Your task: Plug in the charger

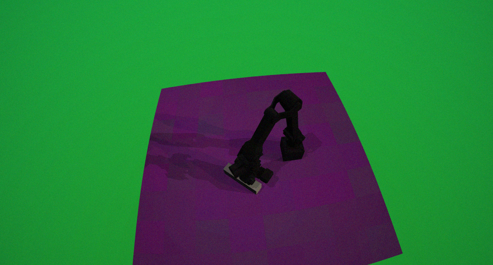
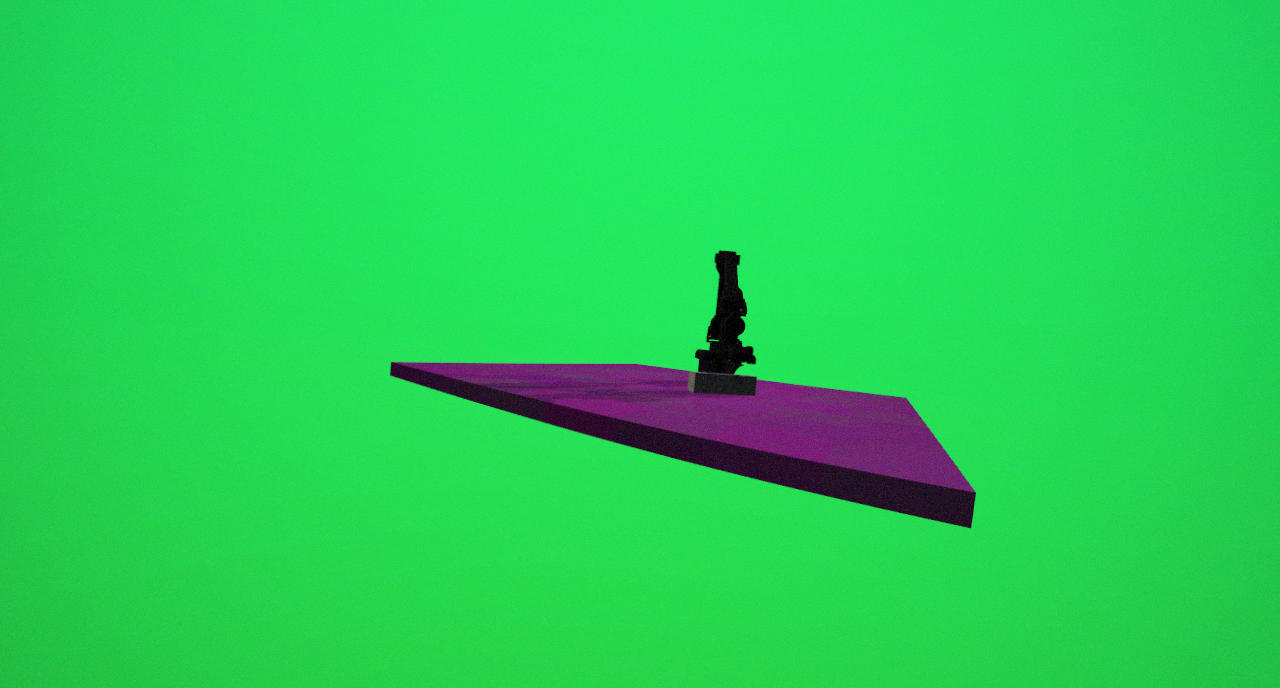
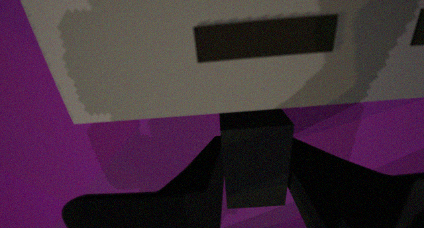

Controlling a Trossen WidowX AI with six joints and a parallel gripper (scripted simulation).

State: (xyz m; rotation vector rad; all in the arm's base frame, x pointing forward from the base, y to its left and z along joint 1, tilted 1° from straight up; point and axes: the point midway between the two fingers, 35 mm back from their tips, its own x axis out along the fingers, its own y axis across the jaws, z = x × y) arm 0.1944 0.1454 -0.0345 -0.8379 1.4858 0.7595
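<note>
My gripper tip is 10 mm short of the two-prong charger, 20 mm to the right of it and 10 mm below it.
</note>
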